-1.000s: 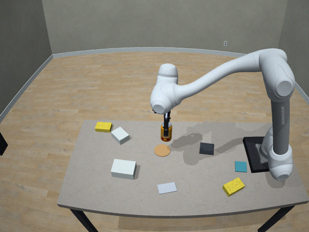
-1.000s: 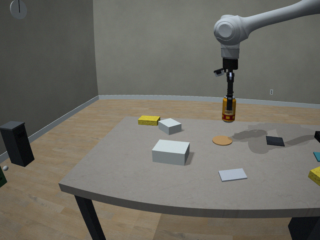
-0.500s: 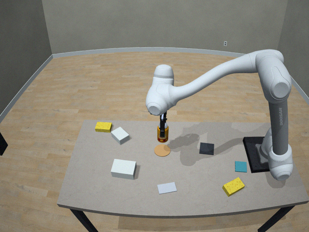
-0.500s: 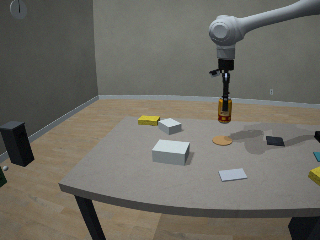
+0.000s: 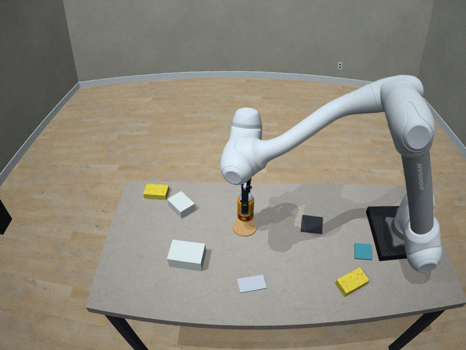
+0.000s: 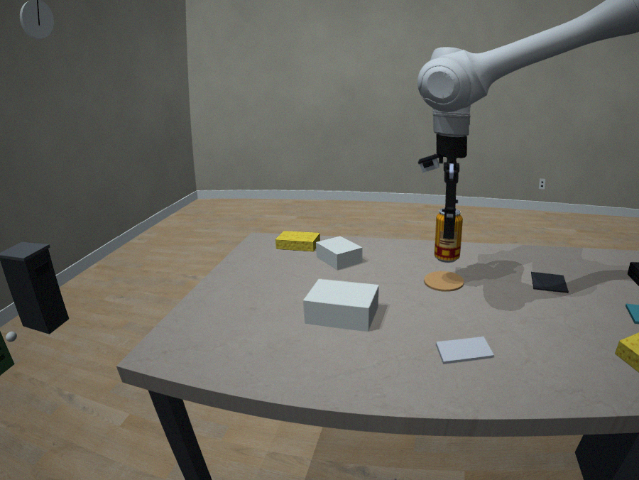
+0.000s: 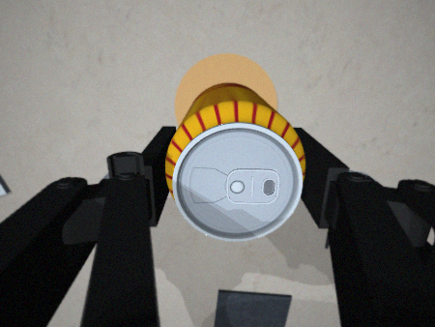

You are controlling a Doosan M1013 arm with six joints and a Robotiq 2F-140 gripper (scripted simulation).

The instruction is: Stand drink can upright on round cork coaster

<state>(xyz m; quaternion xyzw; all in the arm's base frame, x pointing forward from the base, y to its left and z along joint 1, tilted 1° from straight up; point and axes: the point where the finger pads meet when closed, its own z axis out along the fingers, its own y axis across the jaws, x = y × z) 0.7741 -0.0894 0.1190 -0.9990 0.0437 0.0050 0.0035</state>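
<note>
Right now the round cork coaster is 16 cm below my hand. The rest, counted from my hand: pale flat card: 31 cm to the left, 16 cm below, 3 cm behind; then drink can: 3 cm below; then dark square coaster: 31 cm behind, 16 cm below, 2 cm to the right.
</note>
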